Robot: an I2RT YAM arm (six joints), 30 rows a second.
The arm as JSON. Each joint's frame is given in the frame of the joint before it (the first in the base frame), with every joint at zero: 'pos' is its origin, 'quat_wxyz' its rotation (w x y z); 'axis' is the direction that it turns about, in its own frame. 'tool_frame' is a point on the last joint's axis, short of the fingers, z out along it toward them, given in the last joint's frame.
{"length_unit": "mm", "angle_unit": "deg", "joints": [
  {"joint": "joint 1", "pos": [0.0, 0.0, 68.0], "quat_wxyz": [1.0, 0.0, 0.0, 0.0], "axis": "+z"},
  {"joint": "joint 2", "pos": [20.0, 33.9, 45.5], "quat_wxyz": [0.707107, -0.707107, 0.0, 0.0], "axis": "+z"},
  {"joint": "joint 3", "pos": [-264.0, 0.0, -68.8], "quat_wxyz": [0.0, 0.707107, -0.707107, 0.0], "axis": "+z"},
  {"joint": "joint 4", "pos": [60.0, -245.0, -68.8], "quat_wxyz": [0.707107, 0.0, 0.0, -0.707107], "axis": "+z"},
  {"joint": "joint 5", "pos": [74.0, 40.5, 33.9], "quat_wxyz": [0.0, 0.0, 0.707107, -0.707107], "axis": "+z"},
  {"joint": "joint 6", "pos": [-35.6, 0.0, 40.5], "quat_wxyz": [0.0, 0.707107, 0.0, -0.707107], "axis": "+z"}
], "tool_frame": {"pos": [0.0, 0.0, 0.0], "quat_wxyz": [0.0, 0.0, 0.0, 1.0]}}
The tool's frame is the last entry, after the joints.
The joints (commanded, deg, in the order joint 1, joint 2, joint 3, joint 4, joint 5, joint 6), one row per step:
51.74, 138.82, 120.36, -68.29, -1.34, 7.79
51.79, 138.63, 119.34, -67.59, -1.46, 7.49
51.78, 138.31, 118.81, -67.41, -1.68, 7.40
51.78, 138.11, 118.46, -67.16, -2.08, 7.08
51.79, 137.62, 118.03, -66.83, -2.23, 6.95
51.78, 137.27, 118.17, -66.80, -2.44, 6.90
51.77, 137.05, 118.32, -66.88, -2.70, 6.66
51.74, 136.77, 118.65, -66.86, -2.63, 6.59
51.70, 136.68, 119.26, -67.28, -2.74, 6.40
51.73, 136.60, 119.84, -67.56, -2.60, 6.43
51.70, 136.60, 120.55, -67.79, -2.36, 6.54
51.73, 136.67, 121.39, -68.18, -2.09, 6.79
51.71, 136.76, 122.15, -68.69, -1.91, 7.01
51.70, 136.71, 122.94, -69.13, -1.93, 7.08
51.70, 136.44, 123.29, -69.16, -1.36, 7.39
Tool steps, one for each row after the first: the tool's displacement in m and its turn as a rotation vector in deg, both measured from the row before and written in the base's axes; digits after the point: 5 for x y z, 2 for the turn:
-0.00110, -0.00060, -0.00299, -0.03, 0.16, 0.36
-0.00074, -0.00085, 0.00018, 0.11, 0.19, 0.09
-0.00050, -0.00023, 0.00005, 0.32, 0.23, 0.34
-0.00060, -0.00048, 0.00198, 0.40, -0.13, 0.15
0.00003, 0.00012, 0.00341, 0.54, -0.16, 0.05
-0.00006, 0.00006, 0.00241, 0.39, 0.00, 0.25
0.00056, 0.00024, 0.00372, 0.45, -0.45, 0.03
0.00049, 0.00020, 0.00343, 0.28, -0.11, 0.16
0.00027, 0.00060, 0.00323, 0.21, -0.34, -0.01
0.00097, 0.00058, 0.00321, 0.23, -0.47, -0.16
0.00059, 0.00088, 0.00323, 0.14, -0.42, -0.25
0.00062, 0.00034, 0.00268, 0.02, -0.21, -0.26
0.00045, 0.00045, 0.00396, 0.33, -0.22, -0.08
0.00043, -0.00002, 0.00377, 0.13, -0.77, -0.38

